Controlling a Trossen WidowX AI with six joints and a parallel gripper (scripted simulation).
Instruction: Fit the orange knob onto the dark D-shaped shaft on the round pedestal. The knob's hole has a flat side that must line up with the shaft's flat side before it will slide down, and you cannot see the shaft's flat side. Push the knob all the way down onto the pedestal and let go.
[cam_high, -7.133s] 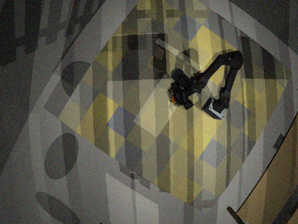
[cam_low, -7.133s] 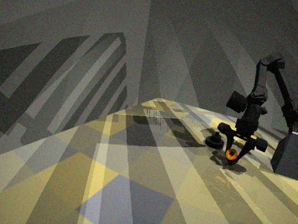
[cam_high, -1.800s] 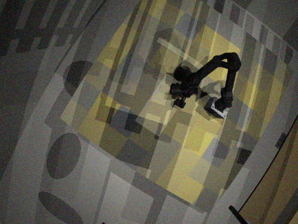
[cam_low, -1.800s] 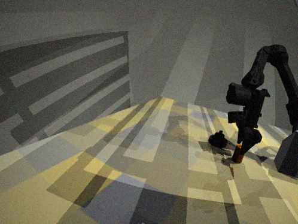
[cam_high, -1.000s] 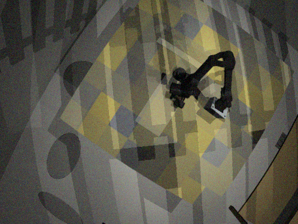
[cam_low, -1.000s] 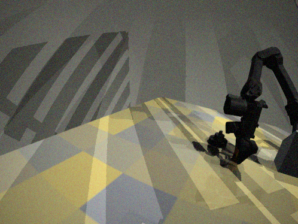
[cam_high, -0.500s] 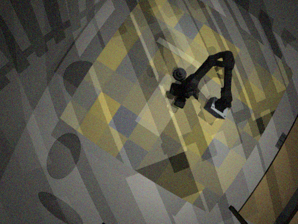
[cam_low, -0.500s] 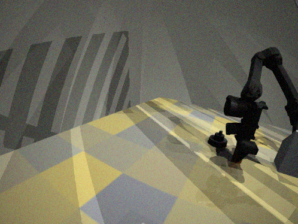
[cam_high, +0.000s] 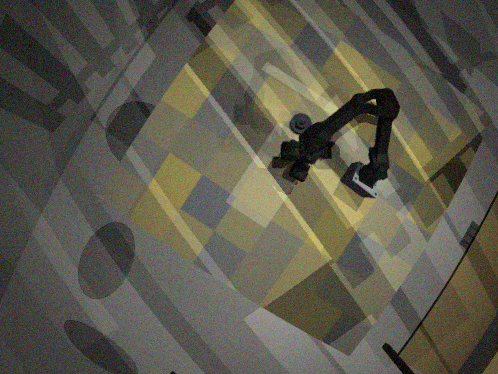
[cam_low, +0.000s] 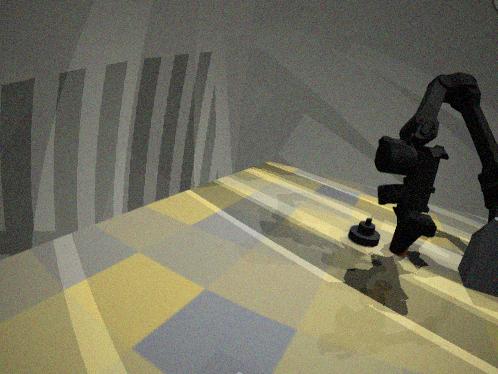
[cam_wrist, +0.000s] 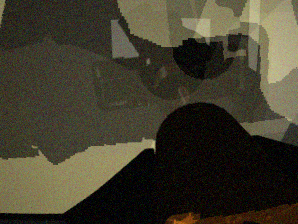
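My gripper tip is 12 cm to the left of the round dark pedestal, 7 cm short of it and 2 cm above it. The rest, counted from my gripper tip: orange knob 2 cm above.
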